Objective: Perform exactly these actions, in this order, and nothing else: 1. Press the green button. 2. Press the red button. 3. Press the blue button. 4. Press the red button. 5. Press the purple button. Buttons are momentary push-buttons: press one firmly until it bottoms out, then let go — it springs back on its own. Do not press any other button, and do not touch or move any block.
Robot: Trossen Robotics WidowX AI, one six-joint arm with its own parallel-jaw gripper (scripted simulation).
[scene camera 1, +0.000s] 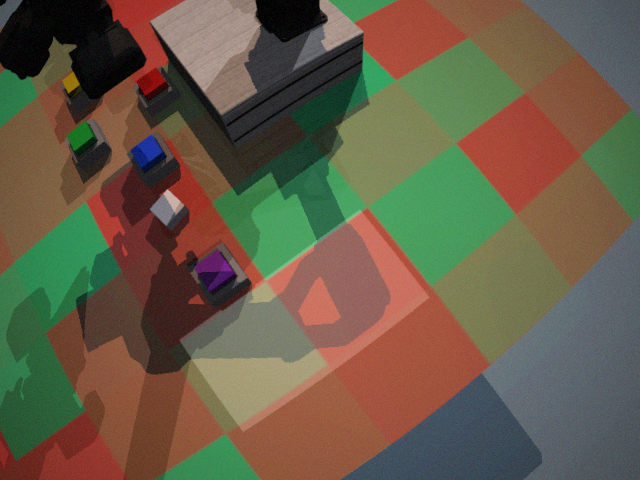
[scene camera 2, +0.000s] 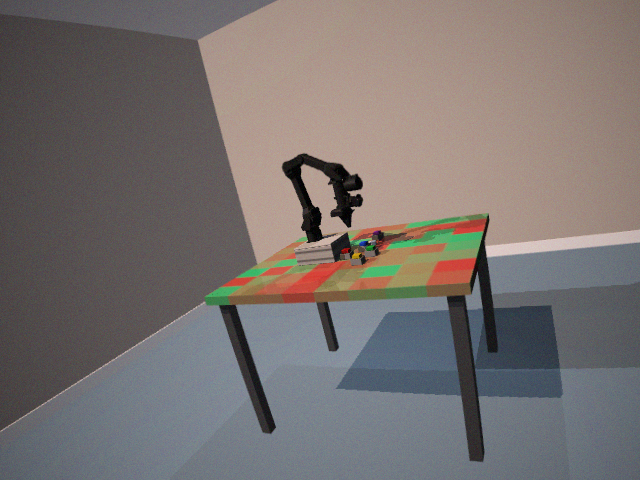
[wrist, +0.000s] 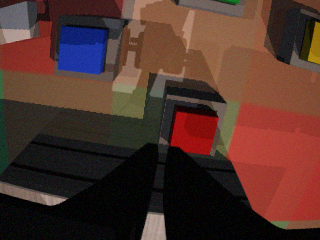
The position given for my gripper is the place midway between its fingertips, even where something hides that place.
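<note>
With nothing in its grip, my gripper [scene camera 1: 114,68] is shut, and the same camera gives me a white-grey block [scene camera 1: 170,210]. In the wrist view I see my gripper [wrist: 161,155] again, together with a red button [wrist: 193,129].
</note>
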